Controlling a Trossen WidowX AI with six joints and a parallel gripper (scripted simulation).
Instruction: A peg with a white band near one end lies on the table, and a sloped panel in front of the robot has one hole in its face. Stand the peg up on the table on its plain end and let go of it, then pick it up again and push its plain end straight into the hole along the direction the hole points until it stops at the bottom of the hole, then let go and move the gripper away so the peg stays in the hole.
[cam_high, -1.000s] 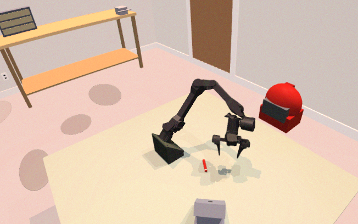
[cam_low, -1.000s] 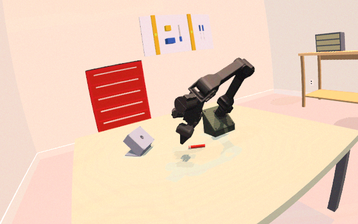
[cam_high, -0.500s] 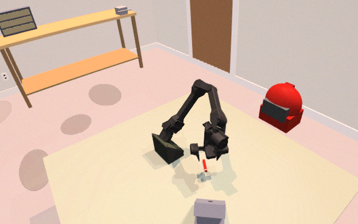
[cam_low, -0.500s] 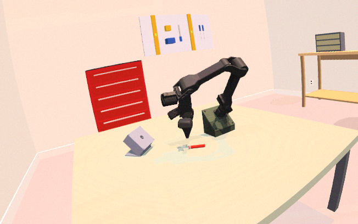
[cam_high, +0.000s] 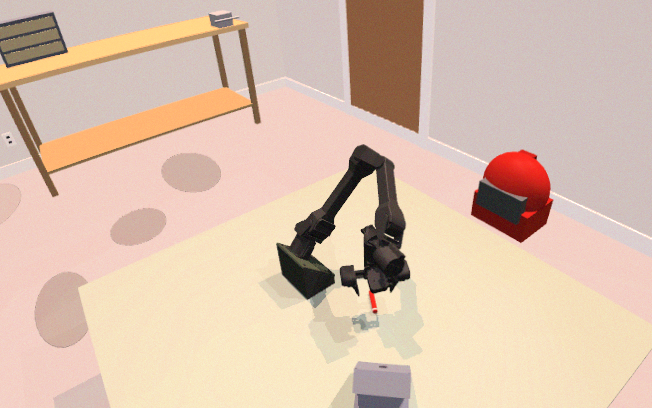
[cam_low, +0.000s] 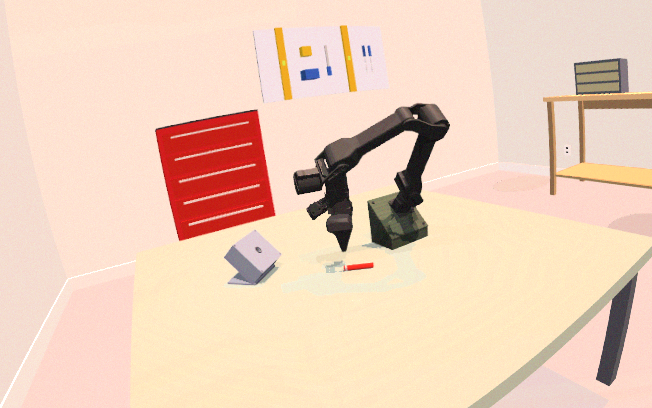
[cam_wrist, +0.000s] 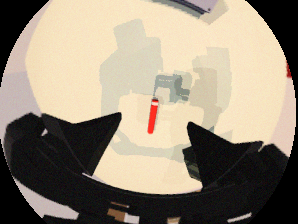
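Right now my gripper tip is 1 cm past the red peg, 1 cm to the right of it and 7 cm above it. From my gripper tip the other things lie so: grey sloped panel 19 cm ahead, 18 cm to the right, 1 cm below.
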